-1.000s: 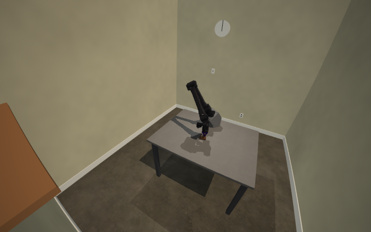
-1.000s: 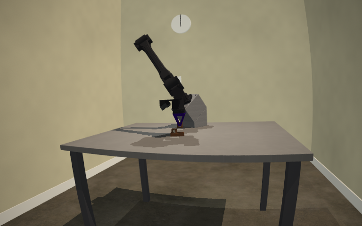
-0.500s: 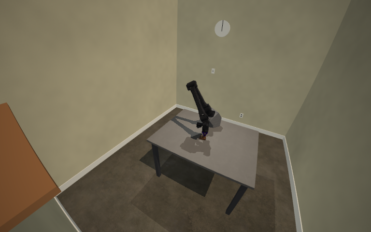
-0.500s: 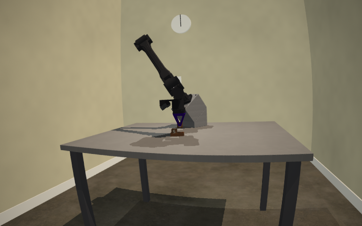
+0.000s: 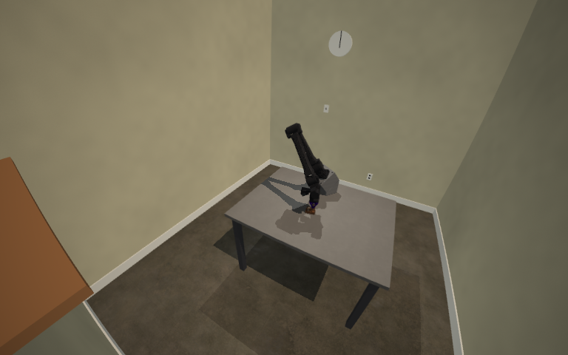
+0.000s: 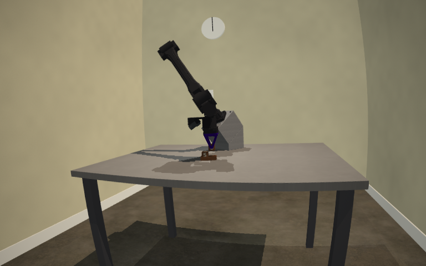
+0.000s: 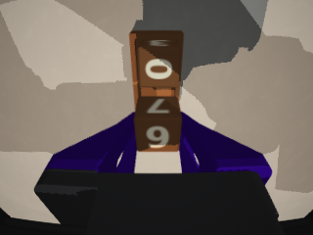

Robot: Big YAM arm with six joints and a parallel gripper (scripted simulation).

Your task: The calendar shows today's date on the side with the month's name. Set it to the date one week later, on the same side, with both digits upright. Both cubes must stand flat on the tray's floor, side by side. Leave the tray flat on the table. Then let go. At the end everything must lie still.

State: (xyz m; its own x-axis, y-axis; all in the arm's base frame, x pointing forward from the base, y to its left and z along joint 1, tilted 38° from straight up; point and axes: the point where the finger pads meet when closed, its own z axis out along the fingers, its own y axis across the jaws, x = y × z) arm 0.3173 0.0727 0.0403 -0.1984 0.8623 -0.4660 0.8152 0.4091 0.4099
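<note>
Right now my hand is 5 cm above the brown tray and 2 cm to the left of it.
</note>
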